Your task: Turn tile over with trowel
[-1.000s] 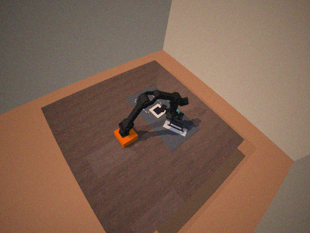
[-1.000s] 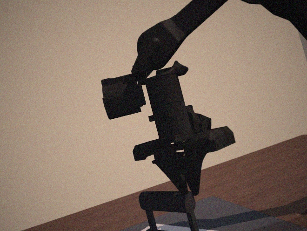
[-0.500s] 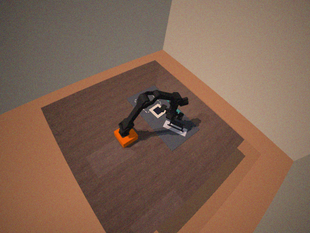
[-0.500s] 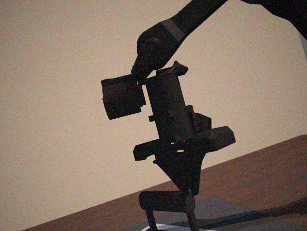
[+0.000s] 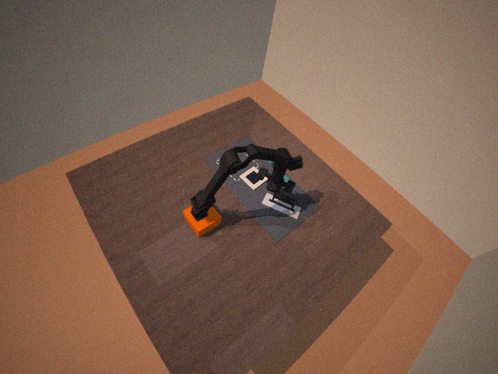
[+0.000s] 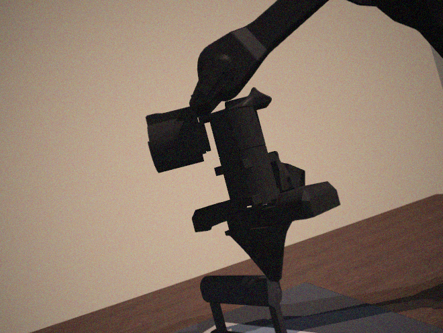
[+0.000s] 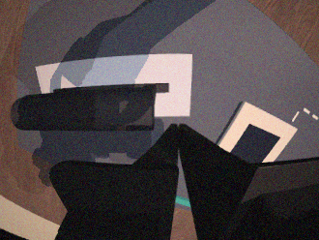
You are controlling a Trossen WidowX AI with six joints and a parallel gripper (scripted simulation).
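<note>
Now: the trowel 4 cm ahead of my gripper tip, 9 cm to the right of it and 5 cm below it. The rest, counted from my gripper tip: slim teal tool (16 cm ahead, 9 cm to the left, 8 cm below); then grey mat (3 cm ahead, 11 cm to the left, 11 cm below); then cream tile (1 cm ahead, 15 cm to the left, 8 cm below).
</note>
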